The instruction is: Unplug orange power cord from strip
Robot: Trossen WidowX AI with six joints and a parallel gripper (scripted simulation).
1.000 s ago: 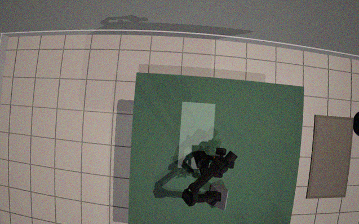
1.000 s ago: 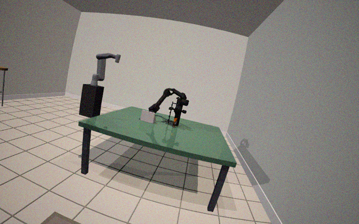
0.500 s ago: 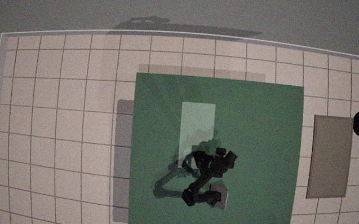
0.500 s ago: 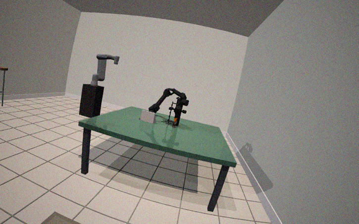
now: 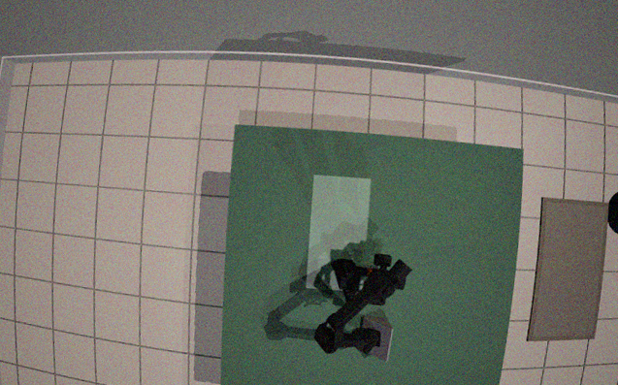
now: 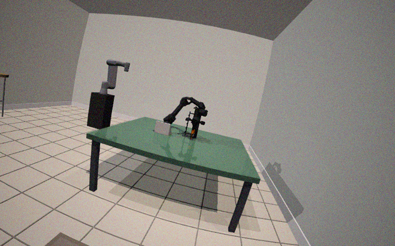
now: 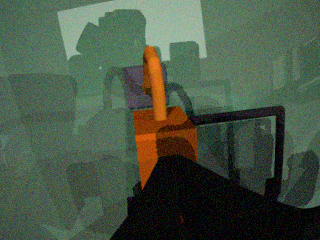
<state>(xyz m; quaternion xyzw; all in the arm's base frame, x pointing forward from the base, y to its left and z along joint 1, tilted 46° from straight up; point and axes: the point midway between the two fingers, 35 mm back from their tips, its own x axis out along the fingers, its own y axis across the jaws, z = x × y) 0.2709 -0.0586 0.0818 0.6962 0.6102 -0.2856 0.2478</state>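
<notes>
My gripper tip is now 3 cm to the right of the orange plug and 1 cm above it.
</notes>
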